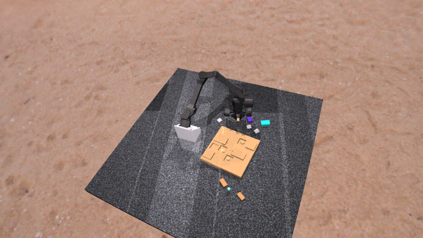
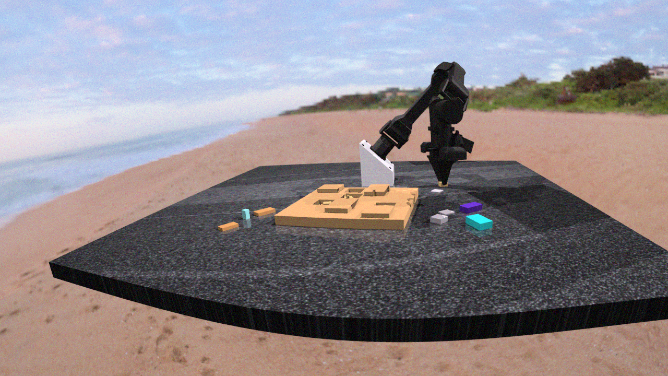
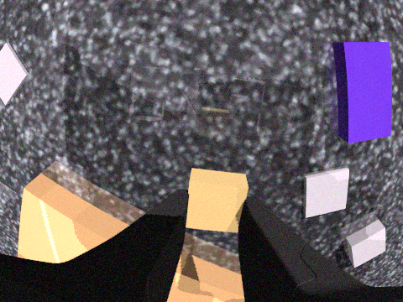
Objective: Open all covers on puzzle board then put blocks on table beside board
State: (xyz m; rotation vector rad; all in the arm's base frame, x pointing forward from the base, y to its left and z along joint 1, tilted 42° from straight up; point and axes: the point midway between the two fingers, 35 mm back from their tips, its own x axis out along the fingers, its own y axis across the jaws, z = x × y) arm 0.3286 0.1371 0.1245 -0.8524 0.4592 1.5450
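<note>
Right now my gripper tip is 2 cm short of the tan puzzle board, 24 cm to the left of it and 3 cm above it. The rest, counted from my gripper tip: purple block (6 cm ahead, 7 cm to the left, 5 cm below); small cyan block (9 cm ahead, 49 cm to the right, 4 cm below).
</note>
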